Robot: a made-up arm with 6 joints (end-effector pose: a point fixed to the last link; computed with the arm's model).
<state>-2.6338 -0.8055 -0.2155 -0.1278 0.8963 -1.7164</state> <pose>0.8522 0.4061 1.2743 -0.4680 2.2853 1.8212</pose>
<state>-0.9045 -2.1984 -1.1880 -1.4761 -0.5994 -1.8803</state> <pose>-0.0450 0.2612 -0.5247 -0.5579 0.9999 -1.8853</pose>
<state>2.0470 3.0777 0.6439 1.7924 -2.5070 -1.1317</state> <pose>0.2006 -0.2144 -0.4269 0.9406 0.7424 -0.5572</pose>
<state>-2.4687 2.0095 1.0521 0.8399 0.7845 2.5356</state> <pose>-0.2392 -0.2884 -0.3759 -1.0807 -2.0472 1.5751</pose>
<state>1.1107 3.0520 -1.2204 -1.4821 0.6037 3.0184</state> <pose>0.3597 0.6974 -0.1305 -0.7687 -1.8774 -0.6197</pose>
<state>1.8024 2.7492 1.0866 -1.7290 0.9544 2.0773</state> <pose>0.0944 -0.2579 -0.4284 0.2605 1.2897 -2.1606</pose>
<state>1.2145 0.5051 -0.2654 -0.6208 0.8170 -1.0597</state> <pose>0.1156 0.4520 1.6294 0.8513 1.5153 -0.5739</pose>
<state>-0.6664 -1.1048 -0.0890 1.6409 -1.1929 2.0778</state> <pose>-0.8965 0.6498 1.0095 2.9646 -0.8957 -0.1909</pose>
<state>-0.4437 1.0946 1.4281 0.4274 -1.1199 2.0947</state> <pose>0.7839 -0.3517 0.1871 -1.0709 -1.0170 -2.4745</pose>
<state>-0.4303 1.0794 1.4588 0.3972 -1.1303 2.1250</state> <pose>0.7803 -0.3341 0.1864 -1.0309 -1.0244 -2.4503</pose>
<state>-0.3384 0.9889 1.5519 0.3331 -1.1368 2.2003</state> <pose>0.7925 -0.2484 0.2188 -0.8690 -1.0482 -2.3594</pose>
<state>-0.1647 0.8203 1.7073 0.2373 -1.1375 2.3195</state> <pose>0.7922 -0.0918 0.2807 -0.6036 -1.0567 -2.1830</pose>
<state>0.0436 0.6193 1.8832 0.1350 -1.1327 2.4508</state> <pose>0.7460 0.0827 0.3464 -0.3320 -1.0237 -1.9543</pose>
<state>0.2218 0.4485 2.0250 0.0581 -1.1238 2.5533</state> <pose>0.6735 0.2108 0.3942 -0.1375 -0.9711 -1.7508</pose>
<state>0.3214 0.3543 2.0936 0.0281 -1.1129 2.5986</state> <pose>0.6266 0.2717 0.4204 -0.0451 -0.9396 -1.6435</pose>
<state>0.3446 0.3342 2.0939 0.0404 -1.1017 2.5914</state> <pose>0.6228 0.2852 0.4329 -0.0304 -0.9407 -1.6351</pose>
